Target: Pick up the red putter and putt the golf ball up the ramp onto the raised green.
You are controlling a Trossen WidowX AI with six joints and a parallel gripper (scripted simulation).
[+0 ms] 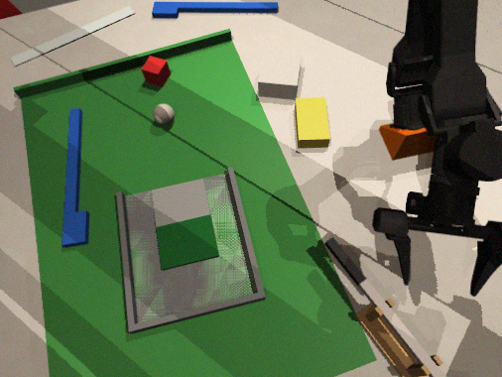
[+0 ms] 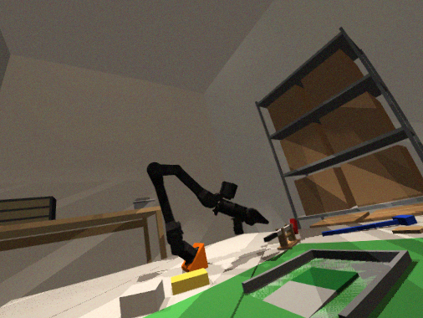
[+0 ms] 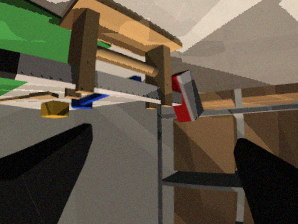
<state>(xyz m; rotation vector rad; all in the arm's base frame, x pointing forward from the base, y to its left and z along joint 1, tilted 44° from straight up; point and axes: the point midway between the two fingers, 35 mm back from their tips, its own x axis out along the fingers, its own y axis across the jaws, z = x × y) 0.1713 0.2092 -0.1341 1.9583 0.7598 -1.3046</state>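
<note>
The beige box is 51 cm to the right of my gripper tip, 9 cm below it and 1 cm behind it. Round my gripper tip: green mat 34 cm to the right, 30 cm ahead, 11 cm below; then wooden stand 7 cm below, 6 cm ahead, 3 cm to the left; then white golf ball 52 cm to the right, 24 cm ahead, 8 cm below.
</note>
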